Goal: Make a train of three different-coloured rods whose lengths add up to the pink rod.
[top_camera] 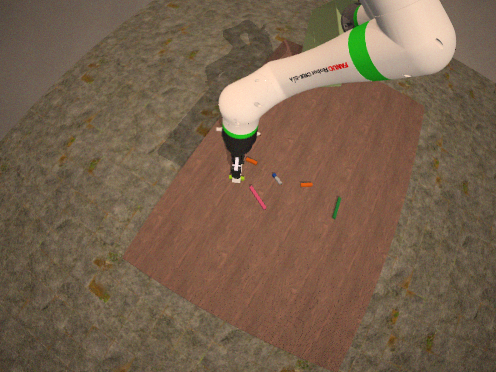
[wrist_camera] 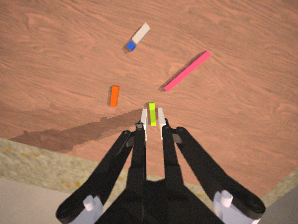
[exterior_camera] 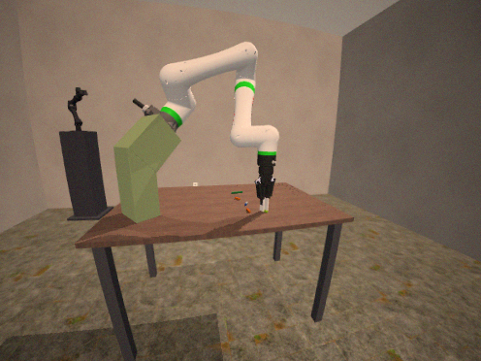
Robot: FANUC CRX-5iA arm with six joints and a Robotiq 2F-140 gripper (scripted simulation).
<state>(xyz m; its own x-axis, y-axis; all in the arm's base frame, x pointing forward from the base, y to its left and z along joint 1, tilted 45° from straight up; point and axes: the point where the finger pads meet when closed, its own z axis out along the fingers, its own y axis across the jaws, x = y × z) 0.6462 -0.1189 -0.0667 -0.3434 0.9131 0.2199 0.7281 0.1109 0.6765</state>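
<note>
Right now the lime rod is 30 mm below my hand. Also, from my hand: blue rod: 80 mm behind, 100 mm to the left, 30 mm below; pink rod: 20 mm ahead, 100 mm to the left, 30 mm below; grey rod: 70 mm behind, 120 mm to the left, 30 mm below.
</note>
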